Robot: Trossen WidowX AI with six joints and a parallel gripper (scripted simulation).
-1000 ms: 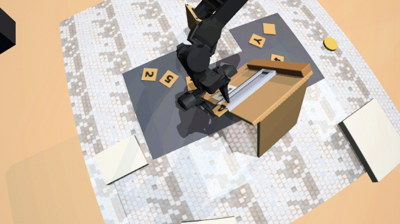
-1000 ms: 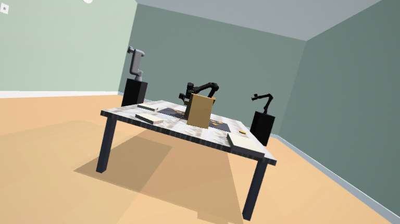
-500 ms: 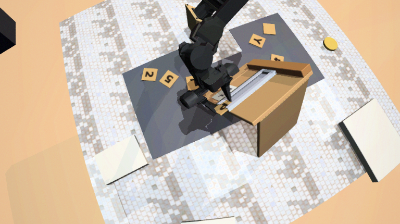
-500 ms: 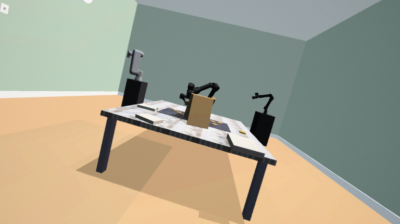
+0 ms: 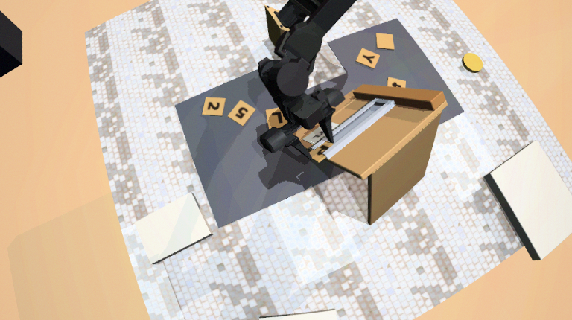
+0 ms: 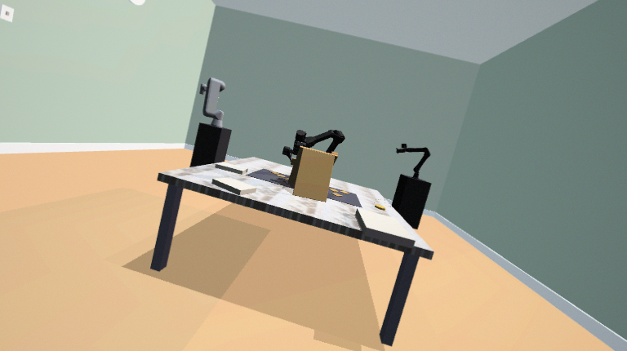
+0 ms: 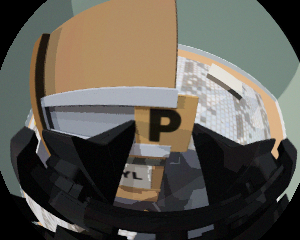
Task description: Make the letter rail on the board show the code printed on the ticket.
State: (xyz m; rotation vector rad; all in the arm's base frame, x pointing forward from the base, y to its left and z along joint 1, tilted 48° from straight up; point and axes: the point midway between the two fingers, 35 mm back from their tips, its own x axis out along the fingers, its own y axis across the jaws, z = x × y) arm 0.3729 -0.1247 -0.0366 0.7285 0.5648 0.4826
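The white ticket lies 6 cm behind my gripper tip, 4 cm to the left of it and 7 cm below it. The rest, counted from my gripper tip: L tile: 18 cm behind, 3 cm to the right, 16 cm below; then P tile: right at my gripper tip; then dark mat: 19 cm behind, 10 cm to the left, 16 cm below.
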